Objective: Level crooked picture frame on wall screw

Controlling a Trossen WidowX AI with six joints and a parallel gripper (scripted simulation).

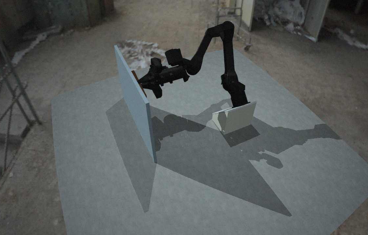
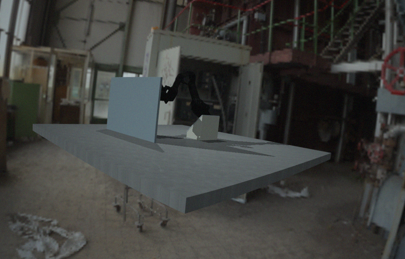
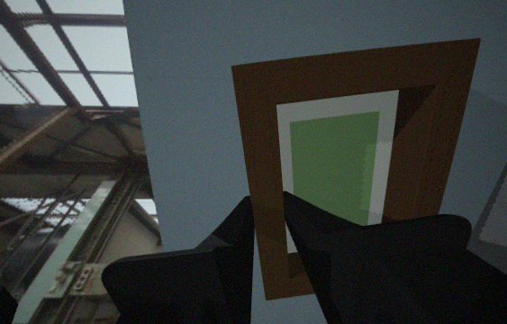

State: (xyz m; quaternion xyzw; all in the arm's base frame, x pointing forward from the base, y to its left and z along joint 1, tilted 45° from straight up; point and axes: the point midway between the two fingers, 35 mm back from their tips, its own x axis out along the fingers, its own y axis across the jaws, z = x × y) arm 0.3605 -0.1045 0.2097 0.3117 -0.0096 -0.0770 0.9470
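Now: gripper tip 10 mm short of the picture frame, 10 mm to the left of it and 50 mm above it. Also, from my gripper tip: wall panel: 20 mm ahead, 70 mm below.
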